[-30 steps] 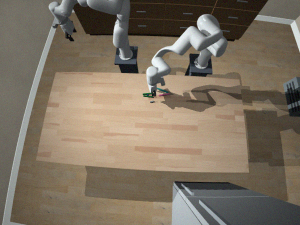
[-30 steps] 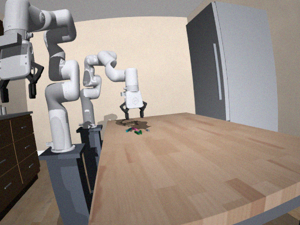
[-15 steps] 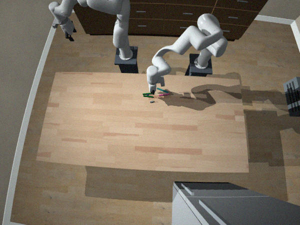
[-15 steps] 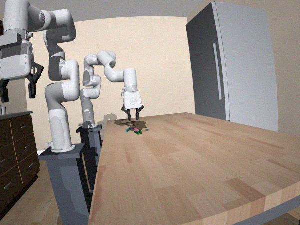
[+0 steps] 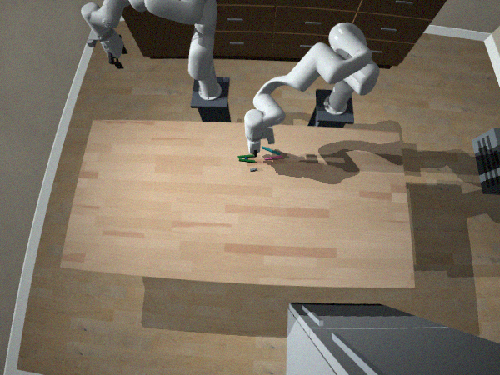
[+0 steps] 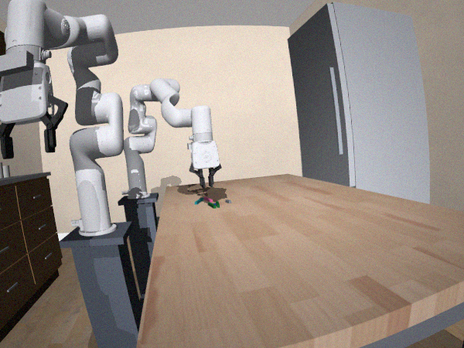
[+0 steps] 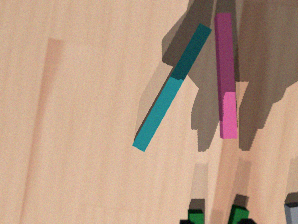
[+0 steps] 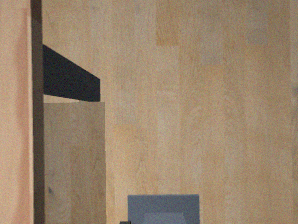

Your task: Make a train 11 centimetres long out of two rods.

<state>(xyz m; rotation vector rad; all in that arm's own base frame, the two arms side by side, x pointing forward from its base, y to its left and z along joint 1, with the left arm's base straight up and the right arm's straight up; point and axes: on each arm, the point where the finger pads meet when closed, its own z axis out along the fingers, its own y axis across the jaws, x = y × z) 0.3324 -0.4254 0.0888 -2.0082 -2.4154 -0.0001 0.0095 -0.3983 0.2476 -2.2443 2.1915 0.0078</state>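
Observation:
The small blue rod lies 80 mm below my left hand, 40 mm to the right of it and 20 mm ahead of it. The rest, counted from my left hand: short grey rod: 80 mm below, 70 mm ahead, 10 mm to the left; then pink rod: 100 mm to the left, 80 mm below; then turquoise rod: 80 mm to the left, 80 mm below, 40 mm behind.

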